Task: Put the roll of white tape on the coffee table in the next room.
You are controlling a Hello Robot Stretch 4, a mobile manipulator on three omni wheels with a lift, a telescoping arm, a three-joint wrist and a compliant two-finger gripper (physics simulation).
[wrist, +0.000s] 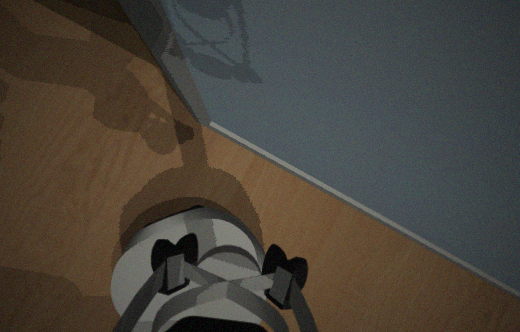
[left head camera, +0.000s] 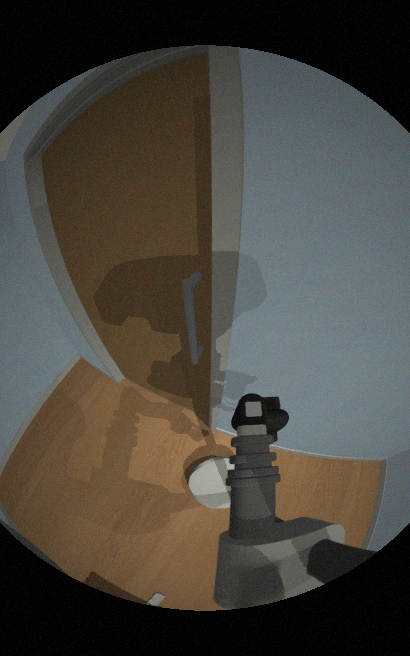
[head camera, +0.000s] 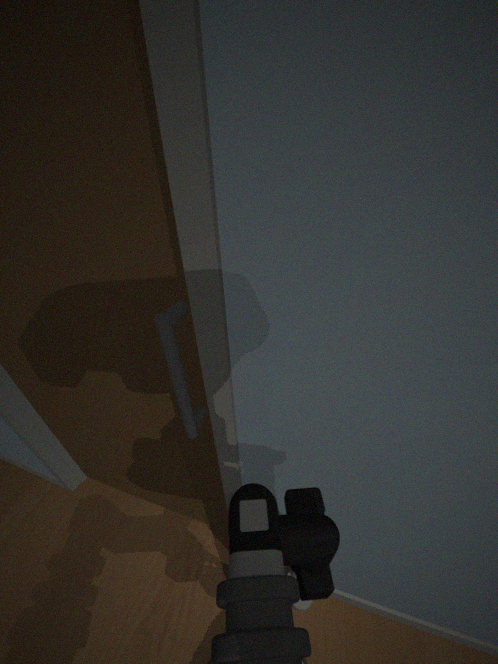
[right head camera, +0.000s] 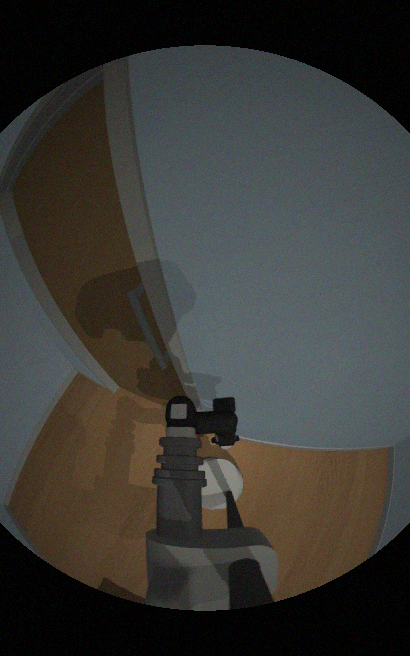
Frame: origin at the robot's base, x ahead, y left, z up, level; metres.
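Seen in the pictures: gripper, fingertip midpoint: [wrist: 231,258]; robot's base at its link origin: [left head camera: 217,481] [right head camera: 214,482].
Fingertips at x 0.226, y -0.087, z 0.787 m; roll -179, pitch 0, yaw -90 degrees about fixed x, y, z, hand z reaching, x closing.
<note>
Offsets run from my fingertips to a thing's middle. "spot": to the spot under its first point.
The roll of white tape @(dz +0.018, dx -0.015, dy +0.000 m) [wrist: 227,250] [right head camera: 226,446] shows as a pale arc between the fingers in the wrist view and as a white sliver under the wrist in the right head view. My gripper [wrist: 231,258] [right head camera: 226,440] is shut on the roll, its black pads on either side, above the wood floor. Much of the roll is hidden by the finger strips and wrist. A brown door [head camera: 96,214] [left head camera: 135,210] [right head camera: 65,225] with a grey bar handle @(spot: dz +0.376, dx +0.284, dy +0.236 m) [head camera: 176,370] [left head camera: 190,320] [right head camera: 146,325] stands close ahead to the left and looks closed. The coffee table does not show.
A pale frame @(spot: dz +0.748, dx +0.235, dy +0.148 m) [head camera: 184,160] [left head camera: 226,150] surrounds the door. A blue wall [head camera: 364,268] [right head camera: 280,250] [wrist: 380,125] is close ahead to the right, with a skirting [wrist: 350,197]. My white round base [left head camera: 207,485] [wrist: 130,280] is below the gripper. A small white piece [left head camera: 157,598] lies at the lower left.
</note>
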